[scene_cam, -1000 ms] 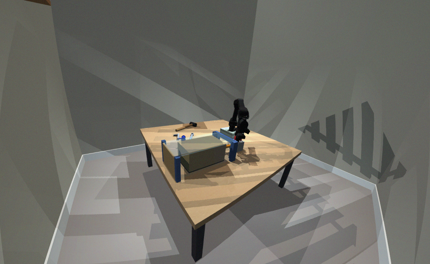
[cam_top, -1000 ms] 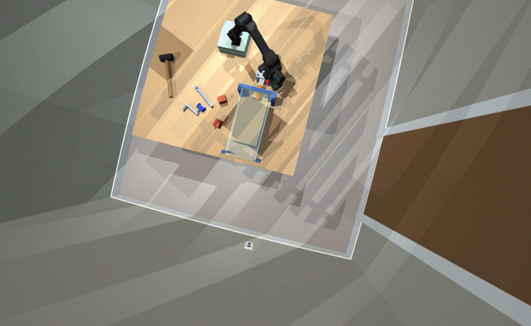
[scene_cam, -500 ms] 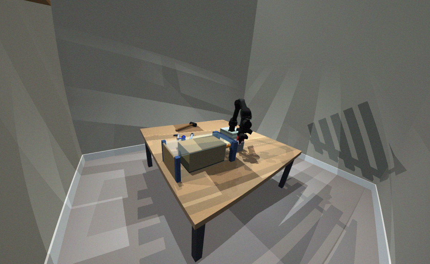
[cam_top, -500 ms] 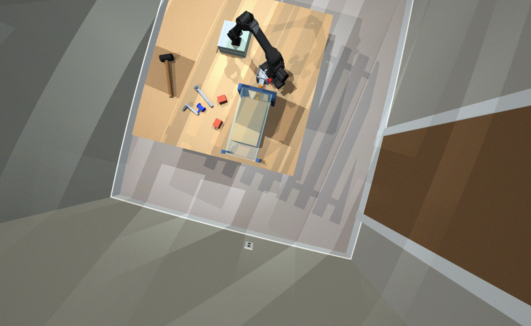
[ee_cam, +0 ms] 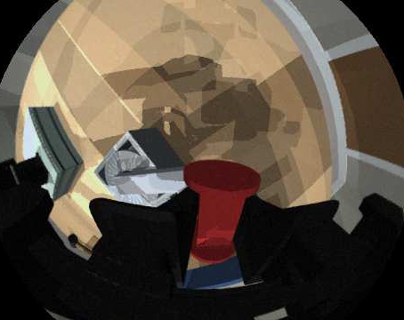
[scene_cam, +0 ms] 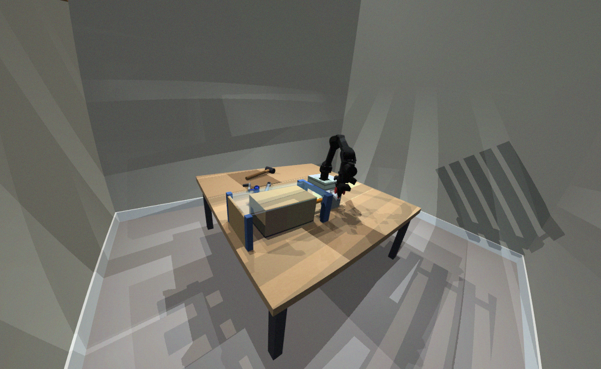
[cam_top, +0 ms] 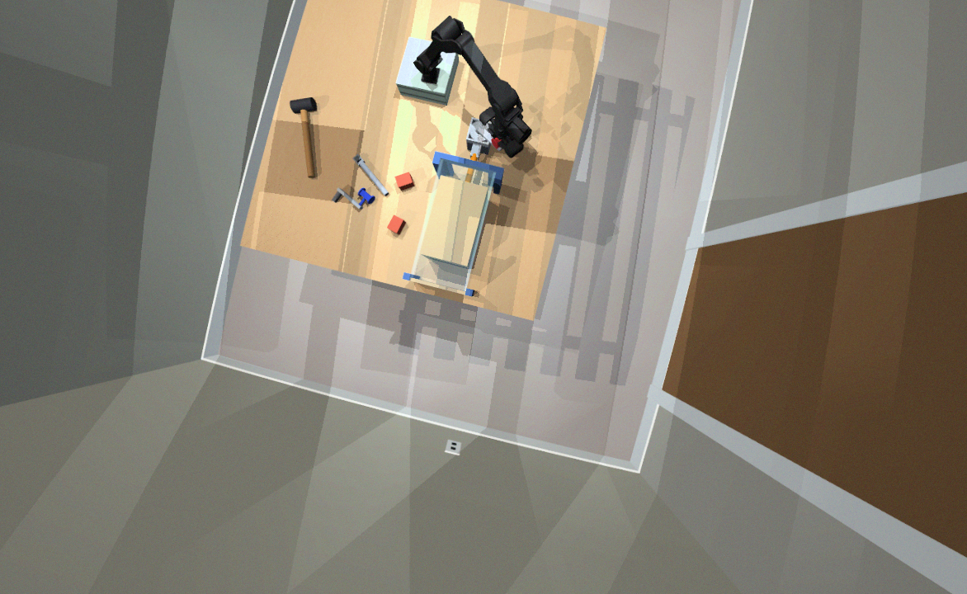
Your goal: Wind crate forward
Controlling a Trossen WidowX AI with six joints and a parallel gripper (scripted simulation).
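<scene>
My gripper tip is 2 cm past the winch handle, 3 cm to the left of it and 1 cm above it. Also, from my gripper tip: orange strap 2 cm ahead, 9 cm to the right, 5 cm below; red knob 2 cm above; grey winch 6 cm behind, 10 cm to the right, 8 cm below.
</scene>
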